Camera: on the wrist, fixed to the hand. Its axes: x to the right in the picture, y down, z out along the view.
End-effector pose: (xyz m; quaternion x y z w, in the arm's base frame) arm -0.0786 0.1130 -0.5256 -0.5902 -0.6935 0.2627 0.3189
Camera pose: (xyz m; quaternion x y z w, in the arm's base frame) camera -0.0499 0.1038 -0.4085 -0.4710 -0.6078 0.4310 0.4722
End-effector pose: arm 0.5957 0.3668 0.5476 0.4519 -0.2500 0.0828 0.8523
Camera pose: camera 0.6590 0.4065 0.4525 0.6679 -0.2077 0.1321 0.7024
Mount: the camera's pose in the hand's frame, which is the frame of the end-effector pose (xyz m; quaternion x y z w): 0.0035 -0.0696 -0.0988 0.2677 0.0030 -0.0187 0.9633
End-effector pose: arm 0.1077 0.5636 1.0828 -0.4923 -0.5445 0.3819 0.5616
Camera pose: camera 0.1982 0.5379 1.1587 -0.3148 -0.4298 0.5017 0.6815
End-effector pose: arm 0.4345 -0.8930 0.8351 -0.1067 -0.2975 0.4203 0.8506
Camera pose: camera 0.5403 -0.9269 0.7875 0.1292 -0.1735 0.4683 0.8567
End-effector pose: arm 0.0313 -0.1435 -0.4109 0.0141 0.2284 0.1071 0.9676
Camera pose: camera 0.0044 -0.2129 -0.5062 0.2680 0.2518 0.0240 0.9296
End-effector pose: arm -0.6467 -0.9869 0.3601 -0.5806 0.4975 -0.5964 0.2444
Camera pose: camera -0.7200 -0.9325 0.4394 -0.5014 0.3095 -0.7140 0.3782
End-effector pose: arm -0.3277 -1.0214 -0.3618 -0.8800 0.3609 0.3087 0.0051
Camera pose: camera -0.2280 -0.9950 -0.2986 -0.8540 0.4139 0.1980 0.2452
